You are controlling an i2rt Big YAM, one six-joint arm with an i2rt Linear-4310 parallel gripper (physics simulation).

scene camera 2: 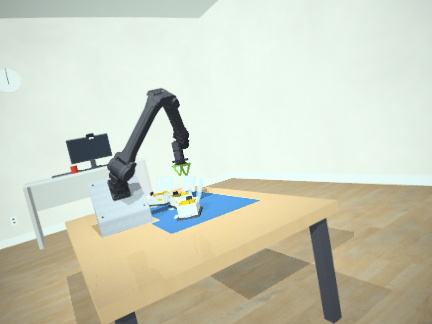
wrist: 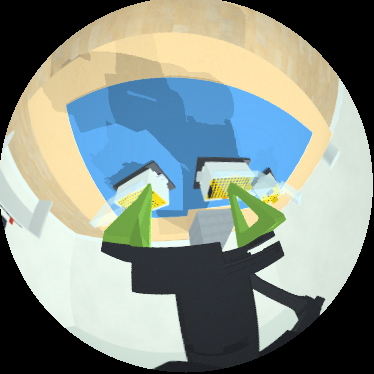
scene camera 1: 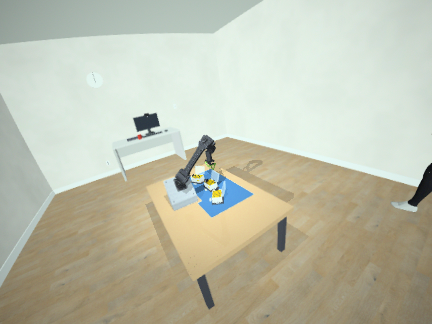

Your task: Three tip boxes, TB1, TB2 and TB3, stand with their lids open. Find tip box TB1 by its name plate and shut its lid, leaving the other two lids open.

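Places are measured from the arm's base along level axes (x ahead, y left, z up), in centimetres.
Pixels of known places: gripper, between the fingertips: (scene camera 2: pixel 183 176) (wrist: pixel 192 185) (scene camera 1: pixel 211 168); arm's base, origin of its link: (scene camera 2: pixel 119 189) (scene camera 1: pixel 180 183).
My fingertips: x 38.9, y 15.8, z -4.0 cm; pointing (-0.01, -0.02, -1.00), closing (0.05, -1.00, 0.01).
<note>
For each thing: its top centre in the pictures, then the offset to it from my fingertips. Level surfaces: height alone.
- blue mat, height of its surface: dz -13.5 cm
- middle box, centre of its top: (wrist: pixel 228 193) (scene camera 2: pixel 177 194) (scene camera 1: pixel 209 182) dx -9.9, dy -12.8, dz -6.9 cm
- farthest box, centre of its top: (wrist: pixel 142 207) (scene camera 2: pixel 157 193) (scene camera 1: pixel 196 176) dx -15.3, dy +8.5, dz -6.9 cm
- wooden table, height of its surface: dz -13.8 cm
Three white tip boxes with yellow racks stand on the blue mat (scene camera 1: pixel 235 194) (scene camera 2: pixel 230 201) (wrist: pixel 270 125), their clear lids raised. The nearest box to the scene cameras (scene camera 1: pixel 217 199) (scene camera 2: pixel 188 210) appears at the right in the wrist view (wrist: pixel 267 192). The middle box (scene camera 1: pixel 210 185) appears at the centre of the wrist view (wrist: pixel 227 182). The farthest box (scene camera 1: pixel 198 178) (scene camera 2: pixel 160 198) appears at the left in the wrist view (wrist: pixel 142 190). No name plate is readable, so I cannot tell which is TB1. My gripper (scene camera 1: pixel 210 165) (scene camera 2: pixel 181 170) (wrist: pixel 192 185) is open and empty above the boxes.
The grey arm base (scene camera 1: pixel 181 196) (scene camera 2: pixel 120 212) (wrist: pixel 212 227) stands beside the boxes on the wooden table (scene camera 1: pixel 235 237) (scene camera 2: pixel 210 250). A white desk (scene camera 1: pixel 147 142) (scene camera 2: pixel 55 195) with a monitor (scene camera 1: pixel 146 122) (scene camera 2: pixel 89 148) stands behind. A person's leg (scene camera 1: pixel 425 187) shows at the right in scene camera 1.
</note>
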